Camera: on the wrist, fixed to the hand. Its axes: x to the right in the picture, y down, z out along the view.
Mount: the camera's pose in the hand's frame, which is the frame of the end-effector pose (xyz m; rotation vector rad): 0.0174 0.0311 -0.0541 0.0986 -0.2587 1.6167
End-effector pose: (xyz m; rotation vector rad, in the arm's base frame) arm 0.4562 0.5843 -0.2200 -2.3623 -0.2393 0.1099
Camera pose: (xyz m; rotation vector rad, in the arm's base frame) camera 0.4856 0.5292 -0.2030 -1.8346 1.5213 1.1106
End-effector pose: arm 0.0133 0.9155 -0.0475 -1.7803 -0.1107 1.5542
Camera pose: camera 0.0529 0.8768 -0.0811 1.2024 -1.3056 -2.2055
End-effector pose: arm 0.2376 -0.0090 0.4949 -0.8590 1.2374 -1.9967
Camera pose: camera 0.1899 -0.0065 0.4511 0.0902 1.0306 -0.5795
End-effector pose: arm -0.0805 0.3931 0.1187 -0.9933 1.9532 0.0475
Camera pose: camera -0.1438 0.3817 0.1267 0.8033 1.9647 0.8935
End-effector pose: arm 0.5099 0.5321 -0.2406 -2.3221 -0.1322 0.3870
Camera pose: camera 0.5428 0.4771 -0.2310 -1.7581 1.6435 1.3694
